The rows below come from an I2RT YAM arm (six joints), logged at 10 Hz.
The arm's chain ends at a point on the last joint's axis. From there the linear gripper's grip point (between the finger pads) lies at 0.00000 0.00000 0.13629 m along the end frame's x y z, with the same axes.
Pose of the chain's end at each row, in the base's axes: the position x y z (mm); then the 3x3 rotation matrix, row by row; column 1 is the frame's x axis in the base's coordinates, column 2 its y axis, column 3 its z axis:
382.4, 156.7, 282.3; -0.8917, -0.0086, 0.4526; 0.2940, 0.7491, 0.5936; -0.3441, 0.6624, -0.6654
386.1, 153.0, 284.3; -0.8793, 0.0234, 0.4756; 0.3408, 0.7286, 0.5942; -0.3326, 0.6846, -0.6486
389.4, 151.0, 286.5; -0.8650, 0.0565, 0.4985; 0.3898, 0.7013, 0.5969; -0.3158, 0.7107, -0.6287
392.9, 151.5, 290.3; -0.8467, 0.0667, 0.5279; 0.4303, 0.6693, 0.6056; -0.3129, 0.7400, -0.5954
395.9, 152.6, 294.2; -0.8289, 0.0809, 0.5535; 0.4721, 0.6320, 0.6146; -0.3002, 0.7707, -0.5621
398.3, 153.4, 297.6; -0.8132, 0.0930, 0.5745; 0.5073, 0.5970, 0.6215; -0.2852, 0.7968, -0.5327
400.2, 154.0, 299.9; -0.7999, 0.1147, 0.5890; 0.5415, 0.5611, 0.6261; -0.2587, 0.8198, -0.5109
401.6, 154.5, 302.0; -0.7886, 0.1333, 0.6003; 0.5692, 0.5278, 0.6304; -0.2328, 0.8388, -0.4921
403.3, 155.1, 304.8; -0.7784, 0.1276, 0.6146; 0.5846, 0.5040, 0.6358; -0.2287, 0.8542, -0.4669
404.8, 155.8, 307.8; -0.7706, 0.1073, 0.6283; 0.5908, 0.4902, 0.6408; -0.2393, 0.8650, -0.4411
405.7, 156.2, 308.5; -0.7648, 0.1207, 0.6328; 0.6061, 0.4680, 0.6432; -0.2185, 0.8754, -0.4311
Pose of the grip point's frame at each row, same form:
444.1, 237.6, 191.6; -0.8917, -0.0086, 0.4526; 0.2940, 0.7491, 0.5936; -0.3441, 0.6624, -0.6654
450.9, 234.0, 195.9; -0.8793, 0.0234, 0.4756; 0.3408, 0.7286, 0.5942; -0.3326, 0.6846, -0.6486
457.3, 232.4, 200.8; -0.8650, 0.0565, 0.4985; 0.3898, 0.7013, 0.5969; -0.3158, 0.7107, -0.6287
464.8, 234.0, 209.2; -0.8467, 0.0667, 0.5279; 0.4303, 0.6693, 0.6056; -0.3129, 0.7400, -0.5954
471.3, 236.4, 217.6; -0.8289, 0.0809, 0.5535; 0.4721, 0.6320, 0.6146; -0.3002, 0.7707, -0.5621
476.6, 238.1, 225.0; -0.8132, 0.0930, 0.5745; 0.5073, 0.5970, 0.6215; -0.2852, 0.7968, -0.5327
480.5, 239.3, 230.3; -0.7999, 0.1147, 0.5890; 0.5415, 0.5611, 0.6261; -0.2587, 0.8198, -0.5109
483.4, 240.4, 234.9; -0.7886, 0.1333, 0.6003; 0.5692, 0.5278, 0.6304; -0.2328, 0.8388, -0.4921
487.1, 241.8, 241.2; -0.7784, 0.1276, 0.6146; 0.5846, 0.5040, 0.6358; -0.2287, 0.8542, -0.4669
490.4, 243.1, 247.7; -0.7706, 0.1073, 0.6283; 0.5908, 0.4902, 0.6408; -0.2393, 0.8650, -0.4411
491.9, 243.9, 249.7; -0.7648, 0.1207, 0.6328; 0.6061, 0.4680, 0.6432; -0.2185, 0.8754, -0.4311

